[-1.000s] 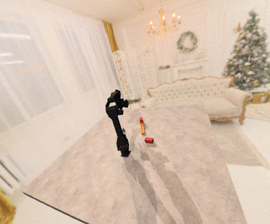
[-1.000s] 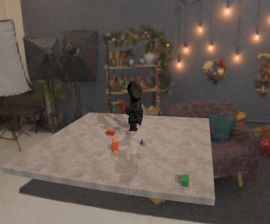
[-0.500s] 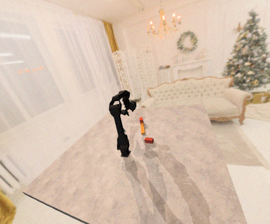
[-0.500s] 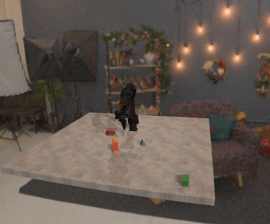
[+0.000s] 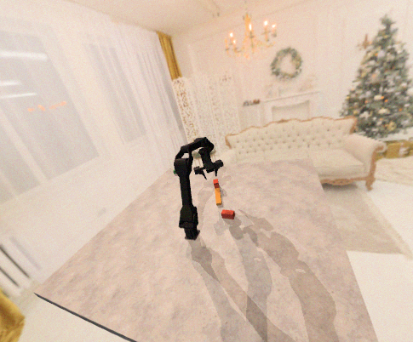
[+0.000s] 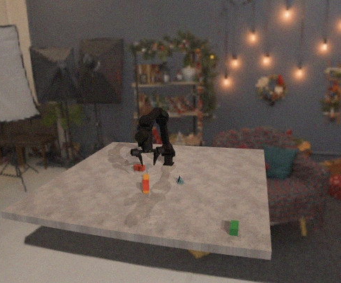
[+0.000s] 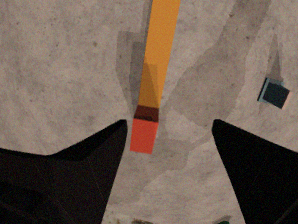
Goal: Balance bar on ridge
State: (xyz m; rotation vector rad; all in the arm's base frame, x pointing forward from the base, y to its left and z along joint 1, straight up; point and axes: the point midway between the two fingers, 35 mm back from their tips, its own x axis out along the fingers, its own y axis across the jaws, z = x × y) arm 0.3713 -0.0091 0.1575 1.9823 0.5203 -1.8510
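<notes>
Now: the small teal ridge 17 cm to the left of my gripper tip, 10 cm below it and 8 cm behind it. The rest, counted from my gripper tip: green block 51 cm to the left, 37 cm ahead, 11 cm below; then red block 22 cm behind, 15 cm to the right, 11 cm below.
</notes>
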